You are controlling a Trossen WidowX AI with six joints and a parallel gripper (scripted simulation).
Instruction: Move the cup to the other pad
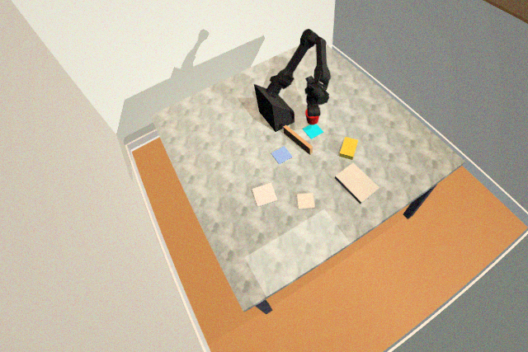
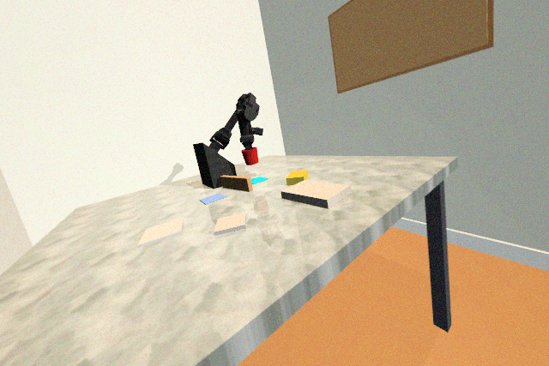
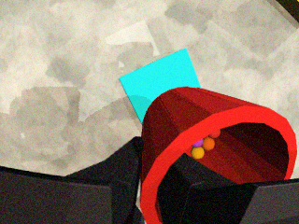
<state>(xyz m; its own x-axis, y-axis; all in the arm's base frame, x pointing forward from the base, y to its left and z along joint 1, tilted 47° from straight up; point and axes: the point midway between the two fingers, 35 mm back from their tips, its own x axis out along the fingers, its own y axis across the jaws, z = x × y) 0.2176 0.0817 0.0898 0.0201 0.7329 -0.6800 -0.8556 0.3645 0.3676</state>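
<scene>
The brown wooden bar lies 40 mm ahead of my gripper tip, 130 mm to the right of it and 100 mm below it. Also, from my gripper tip: light blue pad (60 mm ahead, 240 mm to the right, 130 mm below); thick beige slab (420 mm ahead, 40 mm to the right, 110 mm below); red cup (30 mm ahead, 20 mm to the right).
</scene>
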